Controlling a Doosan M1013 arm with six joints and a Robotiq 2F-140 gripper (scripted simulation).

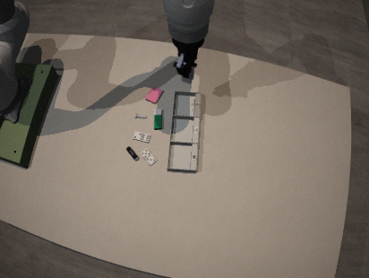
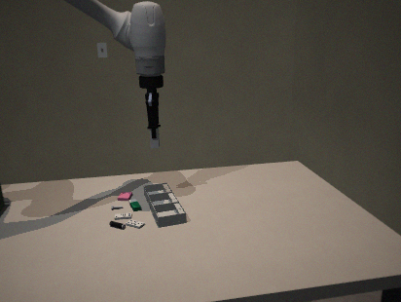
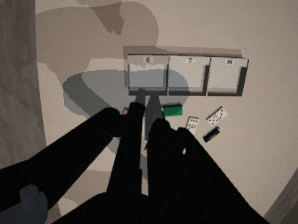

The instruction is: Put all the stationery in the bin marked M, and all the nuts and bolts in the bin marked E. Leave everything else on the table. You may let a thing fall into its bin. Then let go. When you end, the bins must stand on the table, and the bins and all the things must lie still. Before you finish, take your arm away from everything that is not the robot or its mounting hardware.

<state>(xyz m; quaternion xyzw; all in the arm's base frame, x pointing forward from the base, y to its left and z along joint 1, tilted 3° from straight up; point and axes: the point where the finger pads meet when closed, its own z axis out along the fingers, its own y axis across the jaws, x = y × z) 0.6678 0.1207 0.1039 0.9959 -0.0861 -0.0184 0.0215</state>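
The pink pad is 110 mm behind my hand, 20 mm to the left of it and 210 mm below it. Round my hand: green eraser: 80 mm behind, 60 mm to the right, 200 mm below; then grey bolt: 140 mm behind, 70 mm to the right, 210 mm below; then grey three-compartment bin row: 10 mm ahead, 90 mm to the right, 200 mm below.
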